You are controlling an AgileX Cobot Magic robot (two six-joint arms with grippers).
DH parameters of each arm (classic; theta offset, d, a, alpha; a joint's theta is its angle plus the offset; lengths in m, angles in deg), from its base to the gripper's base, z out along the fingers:
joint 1: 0 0.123 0 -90
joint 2: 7.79 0 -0.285 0
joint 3: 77.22 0 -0.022 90
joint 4: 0 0.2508 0 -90
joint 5: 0 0 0.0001 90
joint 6: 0 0.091 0 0
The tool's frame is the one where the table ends.
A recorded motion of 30 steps. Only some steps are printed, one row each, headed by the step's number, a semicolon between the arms.
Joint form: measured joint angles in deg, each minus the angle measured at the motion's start. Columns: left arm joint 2, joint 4, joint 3, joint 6, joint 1, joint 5; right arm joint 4, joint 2, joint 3, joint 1, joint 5, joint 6.
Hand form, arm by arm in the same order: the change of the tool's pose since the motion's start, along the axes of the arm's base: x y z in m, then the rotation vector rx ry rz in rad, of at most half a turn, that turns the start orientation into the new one. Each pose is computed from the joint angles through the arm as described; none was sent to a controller.
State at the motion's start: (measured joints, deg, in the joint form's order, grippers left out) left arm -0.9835 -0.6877 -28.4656 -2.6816 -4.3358 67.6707; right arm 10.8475 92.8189 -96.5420 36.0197 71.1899 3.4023
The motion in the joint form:
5: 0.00 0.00 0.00 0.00 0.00 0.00; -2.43 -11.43 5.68 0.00 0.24 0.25
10: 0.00 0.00 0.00 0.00 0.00 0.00; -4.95 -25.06 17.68 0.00 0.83 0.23
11: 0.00 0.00 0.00 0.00 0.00 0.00; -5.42 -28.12 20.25 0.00 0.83 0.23
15: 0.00 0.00 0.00 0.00 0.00 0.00; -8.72 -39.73 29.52 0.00 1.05 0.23
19: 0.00 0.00 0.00 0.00 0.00 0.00; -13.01 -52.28 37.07 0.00 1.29 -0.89
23: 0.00 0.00 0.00 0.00 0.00 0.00; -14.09 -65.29 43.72 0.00 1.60 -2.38
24: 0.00 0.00 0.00 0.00 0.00 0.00; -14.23 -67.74 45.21 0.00 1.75 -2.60
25: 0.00 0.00 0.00 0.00 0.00 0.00; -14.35 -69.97 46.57 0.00 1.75 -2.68
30: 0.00 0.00 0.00 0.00 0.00 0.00; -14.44 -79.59 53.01 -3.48 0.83 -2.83
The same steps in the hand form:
5: 0.0000 0.0000 0.0000 0.0000 0.0000 0.0000; -0.0434 -0.0360 0.0328 0.0242 -0.1005 -0.0115
10: 0.0000 0.0000 0.0000 0.0000 0.0000 0.0000; -0.0962 -0.0790 0.0310 0.0000 -0.1408 -0.0199
11: 0.0000 0.0000 0.0000 0.0000 0.0000 0.0000; -0.1077 -0.0882 0.0292 -0.0014 -0.1523 -0.0221
15: 0.0000 0.0000 0.0000 0.0000 0.0000 0.0000; -0.1485 -0.1241 0.0175 -0.0247 -0.2148 -0.0378
19: 0.0000 0.0000 0.0000 0.0000 0.0000 0.0000; -0.1890 -0.1615 0.0058 -0.0414 -0.3304 -0.0495
23: 0.0000 0.0000 0.0000 0.0000 0.0000 0.0000; -0.2293 -0.1929 -0.0118 -0.0043 -0.4346 -0.0476
24: 0.0000 0.0000 0.0000 0.0000 0.0000 0.0000; -0.2360 -0.1980 -0.0176 0.0005 -0.4486 -0.0474
25: 0.0000 0.0000 0.0000 0.0000 0.0000 0.0000; -0.2417 -0.2024 -0.0229 0.0073 -0.4623 -0.0491
30: 0.0000 0.0000 0.0000 0.0000 0.0000 0.0000; -0.2626 -0.2176 -0.0499 0.0315 -0.5227 -0.1157

